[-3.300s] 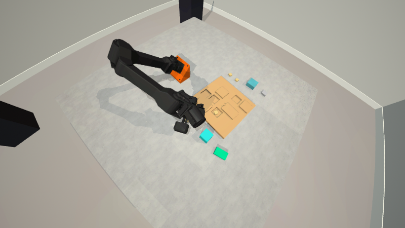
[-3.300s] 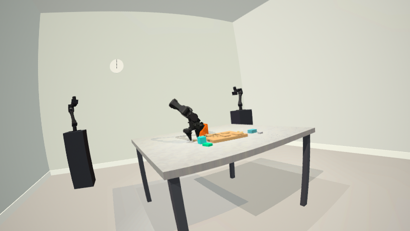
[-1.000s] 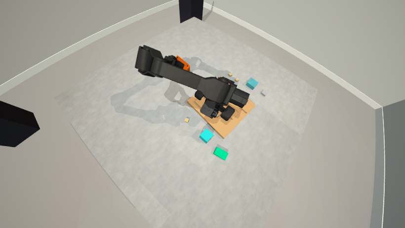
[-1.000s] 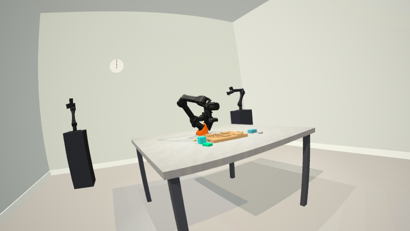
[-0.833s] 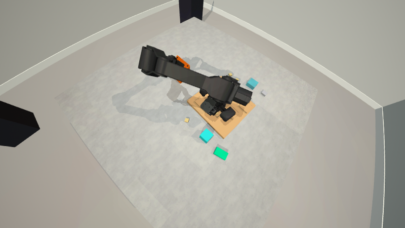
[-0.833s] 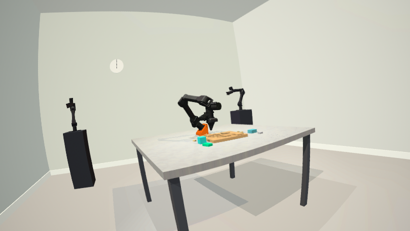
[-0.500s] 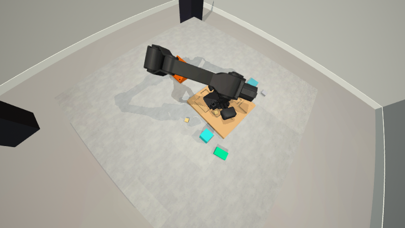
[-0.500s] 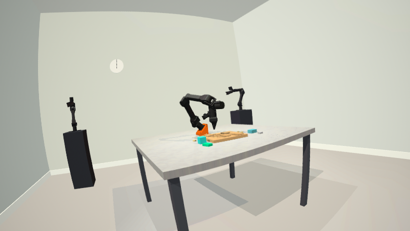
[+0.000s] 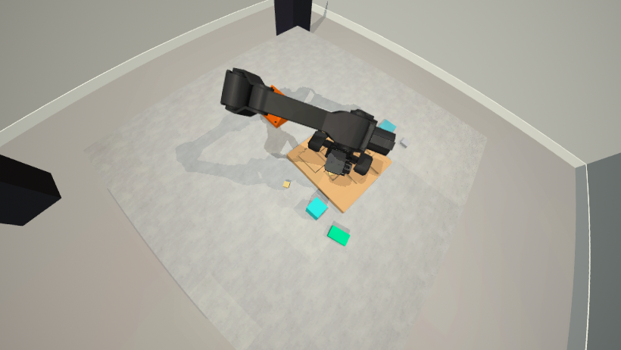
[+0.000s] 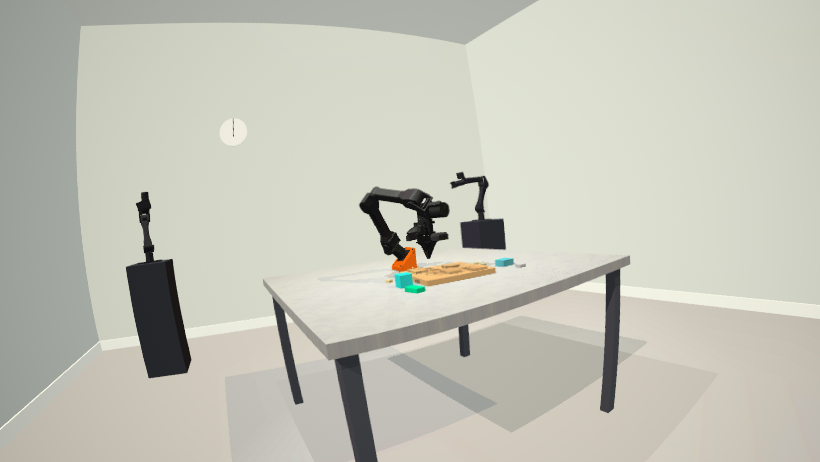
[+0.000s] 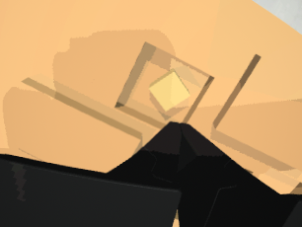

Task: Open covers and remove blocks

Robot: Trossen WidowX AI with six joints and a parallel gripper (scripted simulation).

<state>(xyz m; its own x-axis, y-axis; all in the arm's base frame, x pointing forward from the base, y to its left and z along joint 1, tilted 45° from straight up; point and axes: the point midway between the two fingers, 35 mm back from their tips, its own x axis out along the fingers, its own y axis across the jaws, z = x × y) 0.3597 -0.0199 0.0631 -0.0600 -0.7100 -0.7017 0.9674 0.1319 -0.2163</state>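
Right now the cyan block is 5 cm ahead of my gripper tip, 14 cm to the right of it and 6 cm below it. Also, from my gripper tip: green block 16 cm ahead, 15 cm to the right, 7 cm below; then small grey block 15 cm ahead, 35 cm to the left, 7 cm below.
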